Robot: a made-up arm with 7 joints.
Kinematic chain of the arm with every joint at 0, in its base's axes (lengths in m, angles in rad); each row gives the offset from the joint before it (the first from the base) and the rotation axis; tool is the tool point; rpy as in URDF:
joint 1: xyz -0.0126 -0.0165 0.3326 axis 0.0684 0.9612 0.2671
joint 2: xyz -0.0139 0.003 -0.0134 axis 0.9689 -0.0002 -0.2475
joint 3: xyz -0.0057 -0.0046 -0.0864 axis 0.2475 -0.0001 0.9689
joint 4: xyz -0.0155 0.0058 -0.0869 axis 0.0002 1 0
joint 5: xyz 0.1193 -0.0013 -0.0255 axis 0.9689 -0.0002 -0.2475
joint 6: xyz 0.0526 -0.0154 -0.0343 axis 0.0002 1 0
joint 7: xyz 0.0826 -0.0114 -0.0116 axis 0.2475 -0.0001 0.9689
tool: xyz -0.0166 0.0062 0.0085 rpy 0 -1.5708 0
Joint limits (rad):
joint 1: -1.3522..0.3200
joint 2: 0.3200..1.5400
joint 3: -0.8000..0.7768
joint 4: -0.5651..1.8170
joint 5: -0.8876..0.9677
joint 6: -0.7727..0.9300
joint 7: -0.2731..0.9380
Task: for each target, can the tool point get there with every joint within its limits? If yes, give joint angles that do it. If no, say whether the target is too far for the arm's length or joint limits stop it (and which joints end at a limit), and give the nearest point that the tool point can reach.
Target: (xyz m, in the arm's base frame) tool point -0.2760 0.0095 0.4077
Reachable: no: joint limits stop it (at a limit: joint 1, joint 2, joint 3, joint 4, joint 5, joint 6, joint 7) | nearest point -0.0502 0.0040 0.4892 | short by 0.240 m
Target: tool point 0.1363 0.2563 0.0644
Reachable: yes | joints -0.1505 0.8902 0.0769 0.9354 0.0394 -0.1967 -0.0918
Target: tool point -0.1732 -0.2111 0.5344
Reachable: no: joint limits stop it (at a limit: joint 1, joint 2, joint 3, joint 4, joint 5, joint 7) | nearest point -0.0343 -0.0193 0.5034 | short by 0.239 m
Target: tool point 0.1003 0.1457 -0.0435
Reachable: yes | joints -0.2514 0.5669 -0.1199 1.1634 0.4035 -0.2970 0.7479
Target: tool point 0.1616 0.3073 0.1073
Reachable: yes | joints -0.7398 1.0064 -0.1758 1.4716 -0.0476 0.6186 -0.1343
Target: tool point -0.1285 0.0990 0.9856
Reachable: no: too far | nearest point -0.0088 0.1254 0.5956 | short by 0.409 m
